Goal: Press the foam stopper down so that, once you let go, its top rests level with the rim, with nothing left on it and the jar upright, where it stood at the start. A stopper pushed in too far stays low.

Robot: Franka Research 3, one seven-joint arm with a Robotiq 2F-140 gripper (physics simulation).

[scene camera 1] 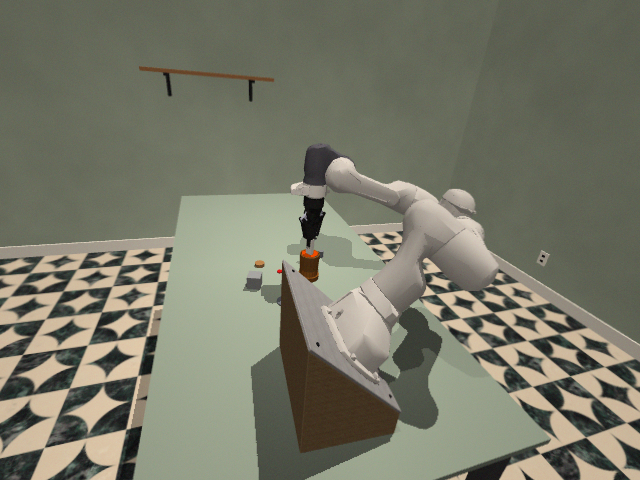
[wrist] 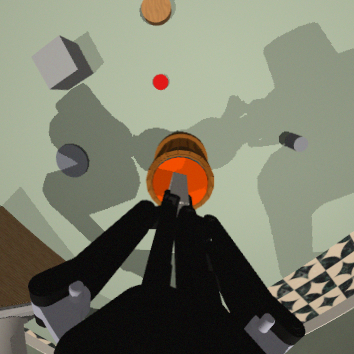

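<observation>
The brown barrel-like jar [scene camera 1: 309,268] [wrist: 181,143] stands upright on the table. The orange foam stopper [scene camera 1: 306,253] [wrist: 196,172] sits in its mouth, with its top close to the rim; a thin grey-blue line shows along its far edge in the wrist view. Whether the top is exactly level or slightly below the rim I cannot tell. My gripper [scene camera 1: 309,250] [wrist: 176,183] is shut and empty and points down, its tips at the stopper's top, seemingly touching it. The fingers hide the near part of the stopper.
A grey cube [scene camera 1: 253,279] [wrist: 56,64], a wooden disc [scene camera 1: 259,263] [wrist: 156,11], a red disc [scene camera 1: 279,271] [wrist: 160,82], a dark round disc [wrist: 72,160] and a small grey cylinder [scene camera 1: 321,253] [wrist: 300,144] lie around the jar. The wedge-shaped robot base [scene camera 1: 341,413] stands nearer the scene camera.
</observation>
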